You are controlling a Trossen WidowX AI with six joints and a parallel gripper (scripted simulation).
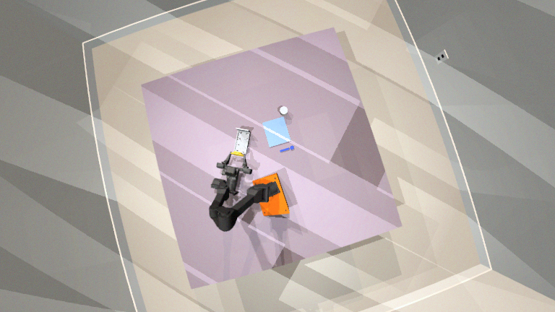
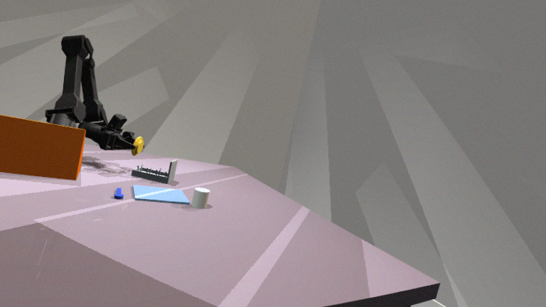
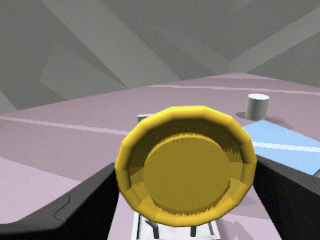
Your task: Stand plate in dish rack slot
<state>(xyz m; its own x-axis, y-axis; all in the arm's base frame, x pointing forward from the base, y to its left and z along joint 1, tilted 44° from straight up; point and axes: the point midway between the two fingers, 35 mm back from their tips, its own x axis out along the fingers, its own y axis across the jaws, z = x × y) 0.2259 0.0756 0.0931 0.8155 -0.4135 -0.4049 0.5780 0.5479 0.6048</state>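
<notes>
The grey dish rack lies 8 cm below my gripper tip, 6 cm ahead of it and 3 cm to the right of it. The rest, counted from my gripper tip: blue peg 26 cm to the right, 10 cm below, 9 cm behind; yellow plate 1 cm behind; light blue flat sheet 24 cm to the right, 10 cm below, 3 cm ahead.
</notes>
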